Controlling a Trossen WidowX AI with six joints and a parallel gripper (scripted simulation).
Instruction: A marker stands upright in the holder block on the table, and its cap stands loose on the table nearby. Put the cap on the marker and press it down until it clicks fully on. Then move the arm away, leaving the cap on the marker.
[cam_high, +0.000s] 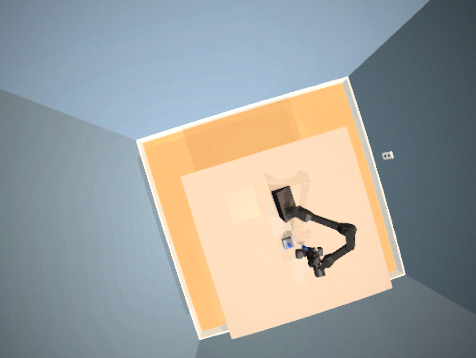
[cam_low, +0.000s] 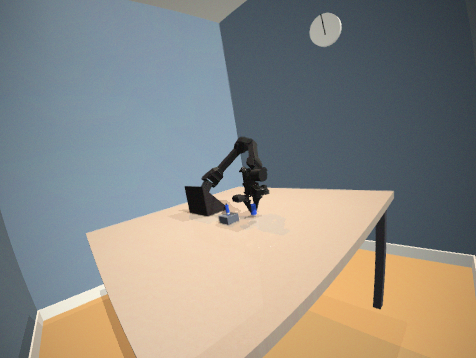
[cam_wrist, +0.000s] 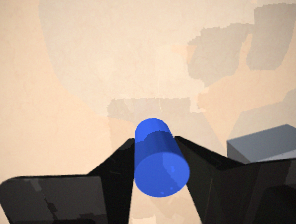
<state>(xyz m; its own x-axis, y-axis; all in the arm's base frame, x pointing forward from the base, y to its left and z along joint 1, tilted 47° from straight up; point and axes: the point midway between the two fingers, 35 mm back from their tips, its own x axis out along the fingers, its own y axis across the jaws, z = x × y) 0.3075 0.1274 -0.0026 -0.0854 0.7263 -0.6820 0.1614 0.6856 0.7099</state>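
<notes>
Right now the grey holder block is 6 cm behind my gripper tip, 11 cm to the right of it and 1 cm below it. From my gripper tip the other things lie so: blue cap 1 cm above.
</notes>
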